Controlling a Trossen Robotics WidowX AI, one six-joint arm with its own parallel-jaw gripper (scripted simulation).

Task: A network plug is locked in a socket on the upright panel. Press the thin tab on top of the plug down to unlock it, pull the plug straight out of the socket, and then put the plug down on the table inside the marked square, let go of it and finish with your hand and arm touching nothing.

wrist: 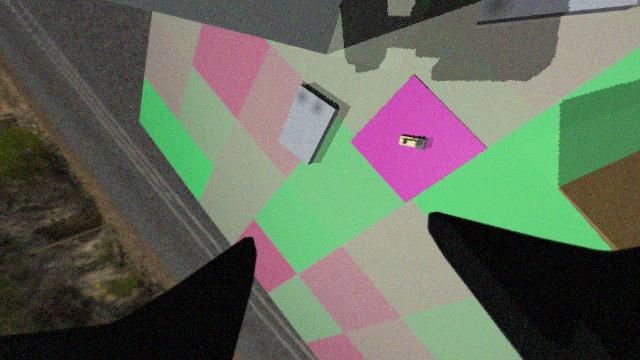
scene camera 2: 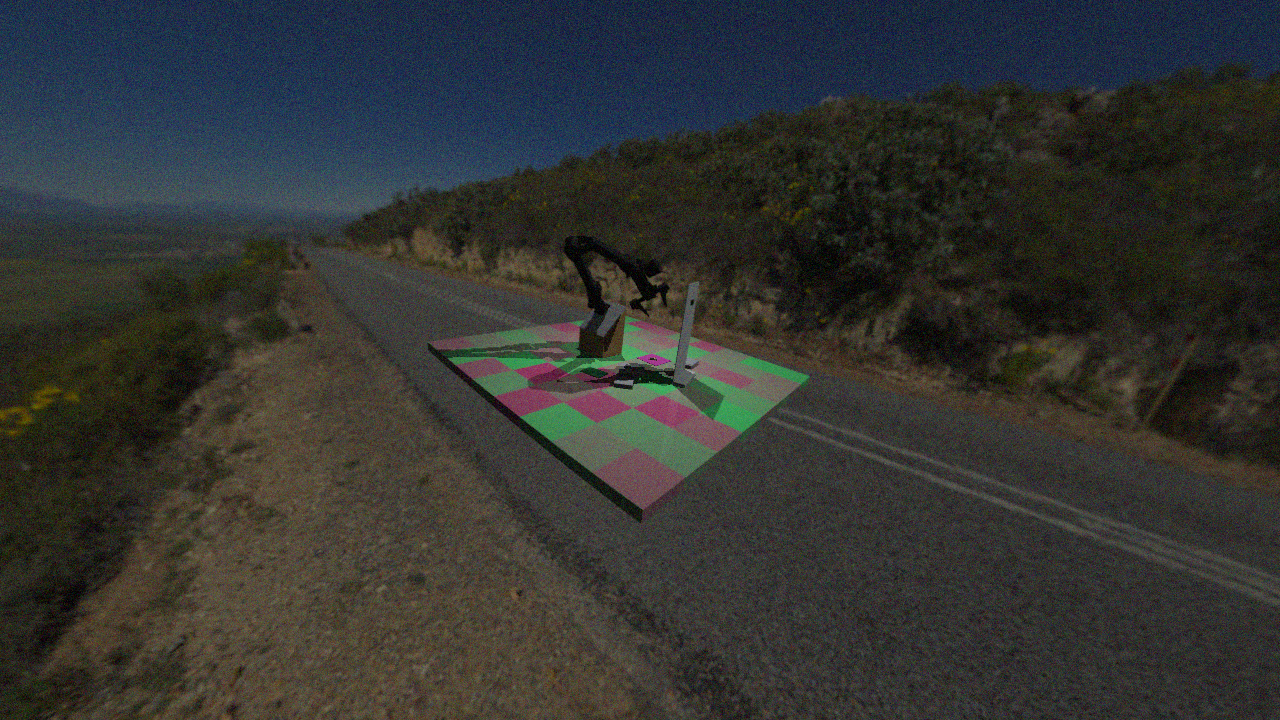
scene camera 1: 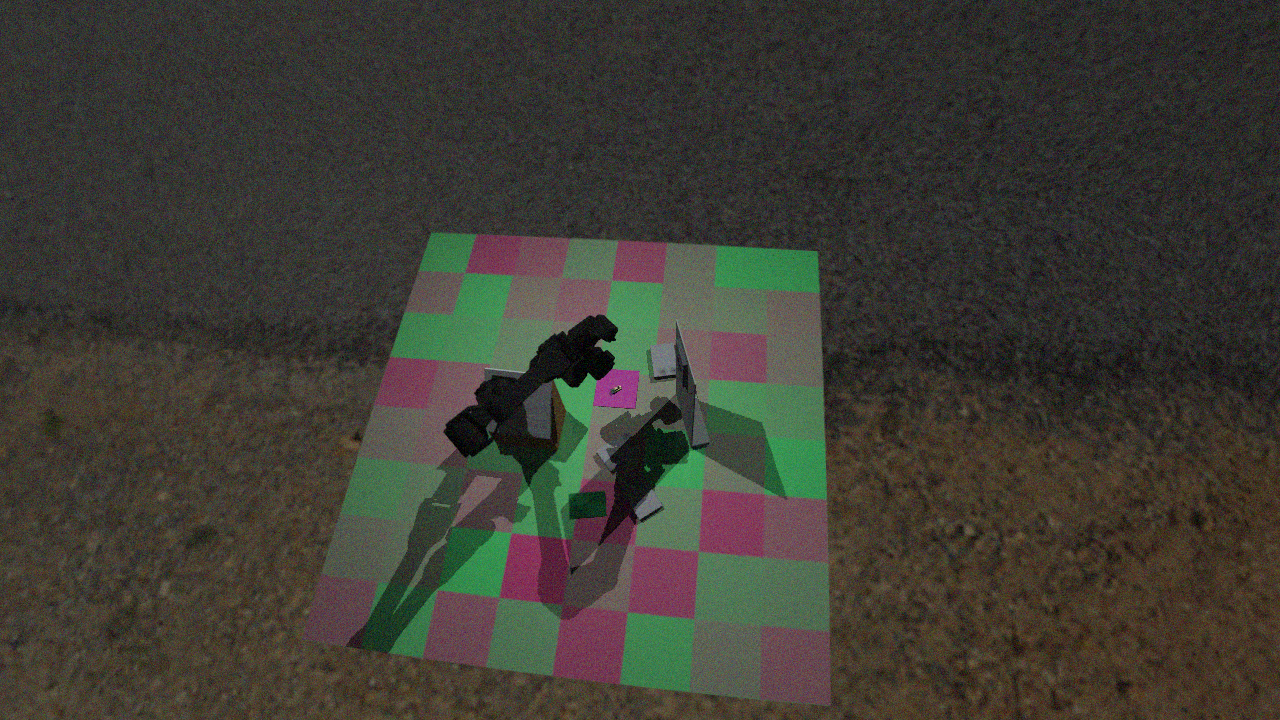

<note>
The gripper (scene camera 1: 604, 352) is open, holding nothing. Also in view: a dark green flat piece (scene camera 1: 584, 504) and an upright grey panel (scene camera 2: 681, 377).
The gripper is seen too in the wrist view (wrist: 342, 233). The wrist view misses the dark green flat piece: it is out of frame.
</note>
